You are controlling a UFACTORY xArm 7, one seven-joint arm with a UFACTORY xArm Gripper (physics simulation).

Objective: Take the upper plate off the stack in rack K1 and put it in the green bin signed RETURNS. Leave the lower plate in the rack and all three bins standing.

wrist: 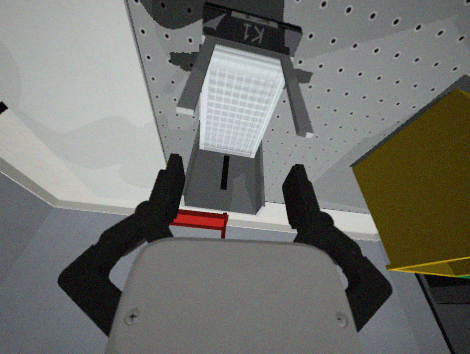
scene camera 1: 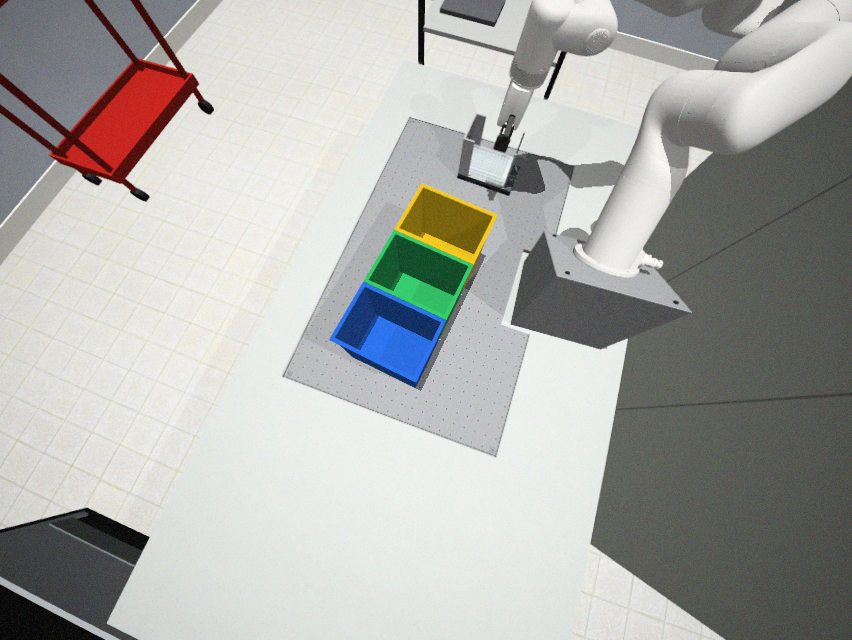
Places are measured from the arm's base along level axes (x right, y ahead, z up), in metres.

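Pixels of known places: gripper, fingertip midpoint: (wrist: 236, 170) (scene camera 1: 503, 136); arm's base, origin of the base link: (scene camera 1: 604, 261).
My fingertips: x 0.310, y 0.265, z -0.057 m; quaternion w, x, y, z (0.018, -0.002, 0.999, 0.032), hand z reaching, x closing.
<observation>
Ahead of a thing's pixels: the offset from my fingertips to its top centre. Level surfaces: height alone.
Rack K1 {dx +0.003, dy +0.012, dz -0.003 m} (scene camera 1: 473, 139) (wrist: 298, 102) stands at the far end of the pegboard mat, with its label showing in the wrist view. A clear white gridded plate {dx +0.004, dy +0.022, dz -0.094 m} (scene camera 1: 490, 166) (wrist: 240, 102) lies on top of the stack in the rack; the lower plate cannot be told apart. My gripper (scene camera 1: 503, 143) (wrist: 236, 170) is open and empty, at the tall-panel side of the rack, with its fingertips apart from the plate in the wrist view. The green bin {dx -0.440, dy +0.080, dz +0.038 m} (scene camera 1: 421, 292) stands upright between the yellow bin {dx -0.311, dy +0.061, dz +0.038 m} (scene camera 1: 451, 214) (wrist: 420, 195) and the blue bin {dx -0.570, dy +0.099, dz +0.038 m} (scene camera 1: 396, 344). No RETURNS sign is readable.
The bins stand in a row on the grey pegboard mat {dz -0.142 m} (scene camera 1: 475, 399), the yellow one nearest the rack. The arm's grey base block (scene camera 1: 578, 303) stands right of the bins. A red cart (scene camera 1: 130, 120) stands on the floor beyond the white table {dz -0.154 m} (scene camera 1: 385, 509).
</observation>
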